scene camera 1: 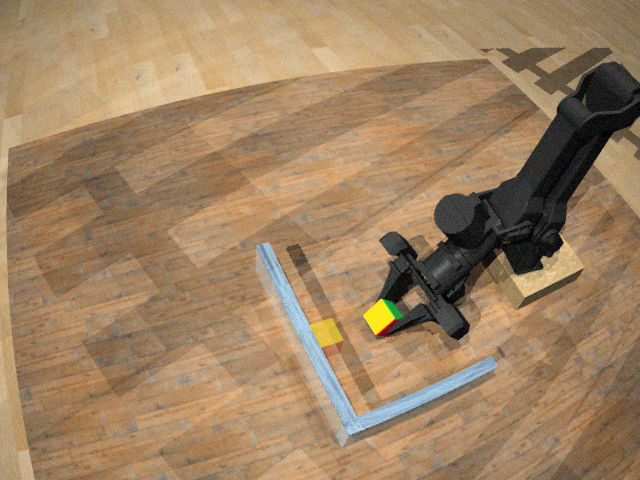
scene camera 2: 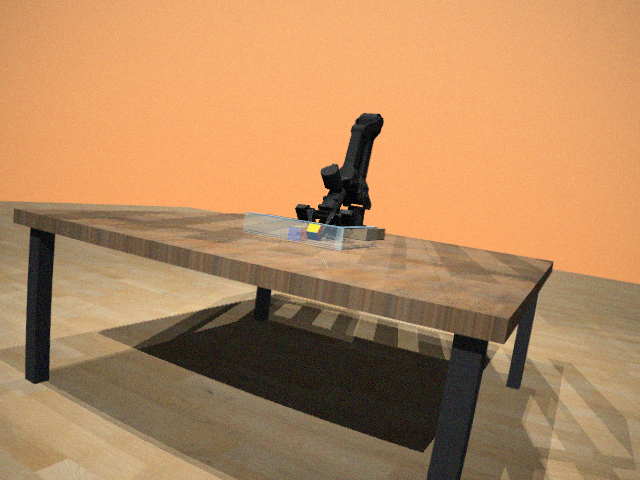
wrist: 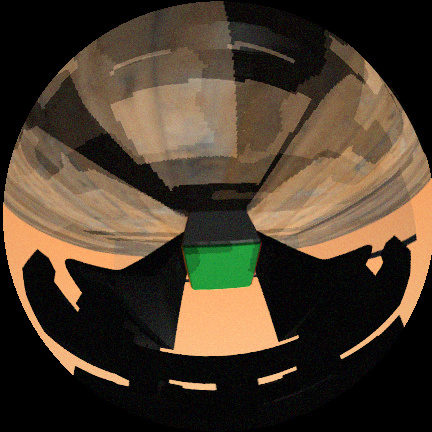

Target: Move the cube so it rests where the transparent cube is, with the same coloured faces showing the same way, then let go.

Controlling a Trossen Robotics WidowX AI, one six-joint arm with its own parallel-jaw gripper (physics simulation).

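Seen in the pictures: gripper, fingertip midpoint: [scene camera 1: 381, 322] [wrist: 218, 236]; arm's base at its link origin: [scene camera 1: 522, 257].
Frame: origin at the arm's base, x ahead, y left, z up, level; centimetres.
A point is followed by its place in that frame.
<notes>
The solid cube [scene camera 1: 379, 317] {z -0.2, x 29.0, y 5.3 cm} [scene camera 2: 313, 230] [wrist: 222, 267] {z -0.5, x 26.2, y 4.4 cm} is tilted in my gripper [scene camera 1: 388, 317] {z -2.6, x 28.1, y 4.9 cm} [scene camera 2: 316, 225] {z -2.6, x 28.1, y 4.9 cm} [wrist: 218, 236] {z -2.6, x 28.1, y 4.9 cm}. My gripper is shut on it, low over the table inside the wall's corner. In scene camera 1 its yellow face slants upward, green faces the gripper and red shows at the lower right. Scene camera 2 shows blue below yellow. The wrist view shows the green face and a dark grey one. The transparent cube [scene camera 1: 327, 334] [scene camera 2: 295, 233] lies level against the long wall, apart from the solid cube, yellow on top, with a reddish side and a bluish side. It does not show in the wrist view.
A see-through L-shaped wall with pale blue top edges [scene camera 1: 295, 310] {z 1.8, x 40.9, y 3.0 cm} [scene camera 2: 266, 223] {z -0.5, x 42.8, y -1.2 cm} stands beyond the cubes and along one side. The arm's base rests on a block [scene camera 1: 547, 281] {z 0.0, x -2.7, y 5.9 cm} on the wooden table [scene camera 1: 155, 310] {z -4.1, x 60.9, y -4.0 cm} [scene camera 2: 413, 289] {z -4.2, x 68.1, y 58.8 cm}.
</notes>
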